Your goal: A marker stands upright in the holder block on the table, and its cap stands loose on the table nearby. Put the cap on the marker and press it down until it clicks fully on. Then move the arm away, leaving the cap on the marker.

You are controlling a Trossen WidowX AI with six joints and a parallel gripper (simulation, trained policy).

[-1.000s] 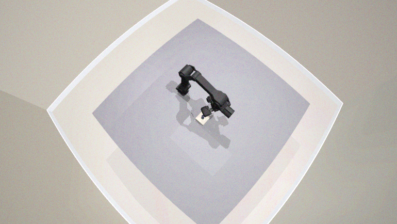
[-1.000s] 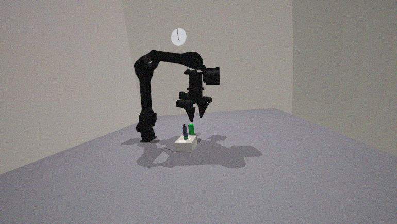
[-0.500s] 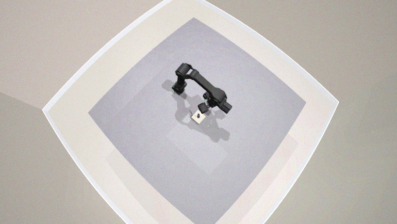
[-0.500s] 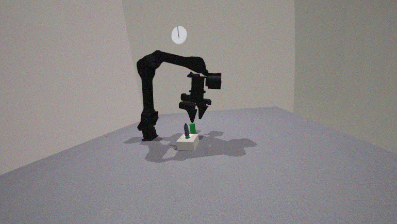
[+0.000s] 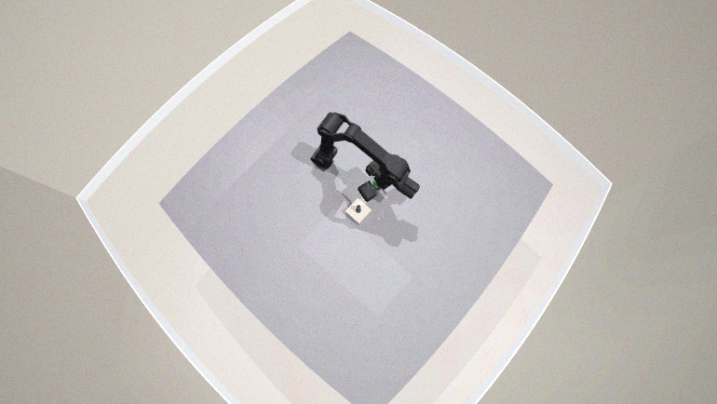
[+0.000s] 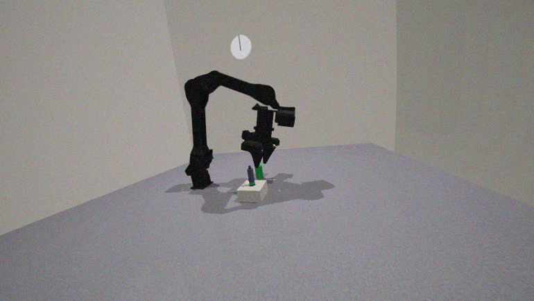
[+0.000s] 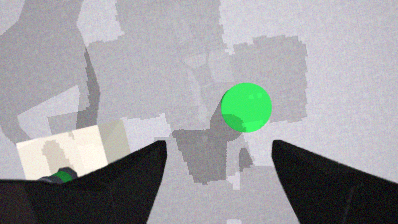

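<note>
Right now my gripper tip is 3 cm above the green cap, 2 cm to the right of it and 2 cm past it. The rest, counted from my gripper tip: white holder block: 12 cm to the right, 4 cm below, 1 cm ahead.
</note>
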